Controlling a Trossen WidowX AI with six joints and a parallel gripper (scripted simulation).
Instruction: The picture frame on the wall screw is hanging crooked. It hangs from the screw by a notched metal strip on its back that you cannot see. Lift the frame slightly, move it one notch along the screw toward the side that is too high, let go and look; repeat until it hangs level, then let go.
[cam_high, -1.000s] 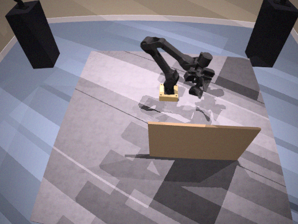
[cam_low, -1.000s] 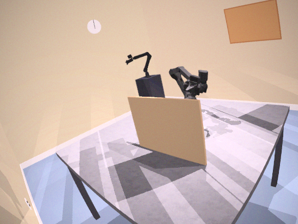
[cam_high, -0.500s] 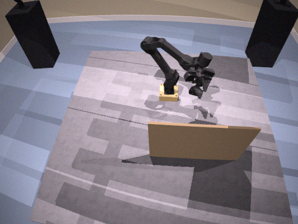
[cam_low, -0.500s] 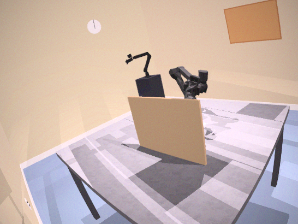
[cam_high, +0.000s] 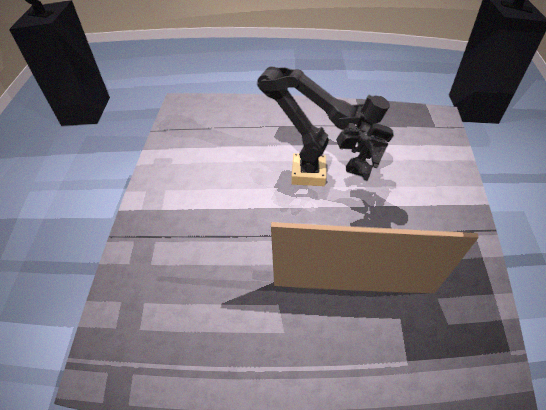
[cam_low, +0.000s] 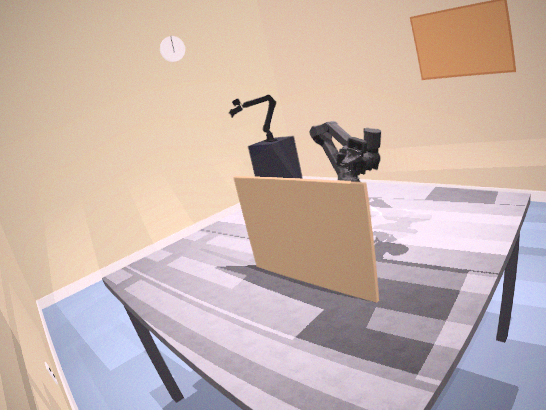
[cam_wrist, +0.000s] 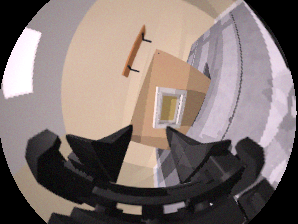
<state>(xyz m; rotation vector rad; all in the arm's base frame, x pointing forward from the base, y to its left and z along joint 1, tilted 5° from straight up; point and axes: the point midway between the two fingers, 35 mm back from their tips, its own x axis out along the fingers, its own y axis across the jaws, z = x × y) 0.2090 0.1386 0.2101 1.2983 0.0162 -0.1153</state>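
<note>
Right now the picture frame is 19 cm ahead of my gripper tip, 3 cm to the right of it and 9 cm below it. From my gripper tip the other things lie so: tan wall panel 20 cm ahead, 2 cm to the right, 11 cm below.
</note>
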